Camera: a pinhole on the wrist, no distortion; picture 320 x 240 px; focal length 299.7 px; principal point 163.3 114.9 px. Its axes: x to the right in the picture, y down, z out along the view. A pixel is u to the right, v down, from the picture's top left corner.
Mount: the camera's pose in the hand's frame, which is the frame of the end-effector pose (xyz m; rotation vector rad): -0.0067 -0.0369 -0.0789 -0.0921 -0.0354 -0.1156
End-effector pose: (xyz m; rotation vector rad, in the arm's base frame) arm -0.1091 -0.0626 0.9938 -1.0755 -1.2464 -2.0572
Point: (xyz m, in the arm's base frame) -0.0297 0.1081 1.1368
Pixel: 241.3 184.2
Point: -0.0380 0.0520 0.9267
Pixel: 33.5 78.4
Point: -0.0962 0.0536 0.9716
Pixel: 144.2 54.9
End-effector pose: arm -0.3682 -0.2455 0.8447 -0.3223 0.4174 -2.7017
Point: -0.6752 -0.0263 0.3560
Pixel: behind the camera
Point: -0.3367 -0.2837 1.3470
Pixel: 222.1 46.5
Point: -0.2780 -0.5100 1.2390
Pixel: 217.9 187.2
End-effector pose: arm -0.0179 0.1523 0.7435 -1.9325 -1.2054 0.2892
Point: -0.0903 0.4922 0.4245
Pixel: 271.7 192.8
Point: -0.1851 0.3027 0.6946
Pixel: 221.4 21.7
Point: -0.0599 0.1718 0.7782
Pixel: 212.9 24.6
